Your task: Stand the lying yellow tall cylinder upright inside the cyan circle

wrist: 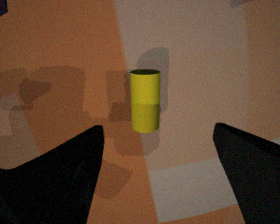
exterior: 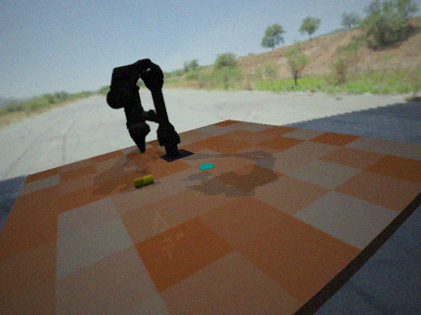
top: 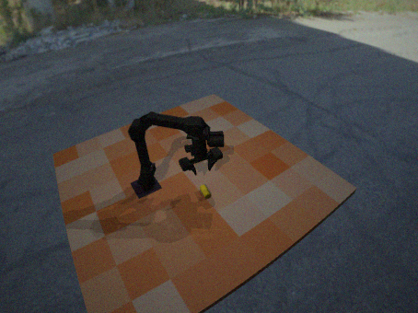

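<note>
My gripper tip is now 1 cm past the yellow tall cylinder, 2 cm to the left of it and 11 cm above it. The rest, counted from my gripper tip: cyan circle (4 cm ahead, 22 cm to the left, 12 cm below).
</note>
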